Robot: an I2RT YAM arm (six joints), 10 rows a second.
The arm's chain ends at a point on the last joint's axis. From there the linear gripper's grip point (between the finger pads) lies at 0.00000 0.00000 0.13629 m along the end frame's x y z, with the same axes.
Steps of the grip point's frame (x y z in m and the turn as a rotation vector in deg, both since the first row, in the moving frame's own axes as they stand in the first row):
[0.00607, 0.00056, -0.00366, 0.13, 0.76, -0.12]
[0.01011, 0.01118, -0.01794, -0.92, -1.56, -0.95]
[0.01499, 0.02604, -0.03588, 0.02, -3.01, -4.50]
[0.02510, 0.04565, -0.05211, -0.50, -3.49, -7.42]
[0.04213, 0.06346, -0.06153, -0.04, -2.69, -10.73]
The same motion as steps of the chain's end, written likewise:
[0.00426, 0.00087, -0.00365, 0.13, 0.76, -0.12]
[0.01380, 0.00896, -0.01787, -0.92, -1.56, -0.95]
[0.02214, 0.02581, -0.03569, 0.02, -3.01, -4.50]
[0.03330, 0.04393, -0.05185, -0.50, -3.49, -7.42]
[0.04848, 0.06277, -0.06138, -0.04, -2.69, -10.73]

